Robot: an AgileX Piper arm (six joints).
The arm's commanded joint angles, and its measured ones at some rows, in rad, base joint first. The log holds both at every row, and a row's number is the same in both.
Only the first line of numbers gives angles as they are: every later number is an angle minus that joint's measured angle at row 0.
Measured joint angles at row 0:
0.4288, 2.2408, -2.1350, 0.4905, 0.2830, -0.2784
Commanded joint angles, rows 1 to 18:
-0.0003, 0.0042, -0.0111, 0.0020, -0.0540, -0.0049
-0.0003, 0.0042, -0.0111, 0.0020, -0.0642, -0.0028
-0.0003, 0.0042, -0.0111, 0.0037, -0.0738, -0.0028
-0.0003, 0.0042, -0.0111, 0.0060, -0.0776, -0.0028
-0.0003, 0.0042, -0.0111, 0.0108, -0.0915, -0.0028
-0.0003, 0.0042, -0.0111, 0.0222, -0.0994, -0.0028
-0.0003, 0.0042, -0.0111, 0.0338, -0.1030, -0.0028
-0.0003, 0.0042, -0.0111, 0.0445, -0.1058, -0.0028
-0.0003, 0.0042, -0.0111, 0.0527, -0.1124, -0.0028
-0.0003, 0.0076, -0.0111, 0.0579, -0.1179, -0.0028
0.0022, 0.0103, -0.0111, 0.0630, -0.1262, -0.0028
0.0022, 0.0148, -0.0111, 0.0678, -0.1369, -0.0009
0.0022, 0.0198, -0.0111, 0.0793, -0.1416, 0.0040
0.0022, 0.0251, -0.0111, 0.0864, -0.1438, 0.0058
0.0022, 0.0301, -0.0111, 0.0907, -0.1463, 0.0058
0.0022, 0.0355, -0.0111, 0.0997, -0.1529, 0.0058
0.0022, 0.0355, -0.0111, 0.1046, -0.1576, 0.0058
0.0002, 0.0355, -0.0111, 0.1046, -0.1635, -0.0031
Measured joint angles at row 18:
0.0000, 0.0286, -0.0045, 0.0875, -0.1333, 0.0019
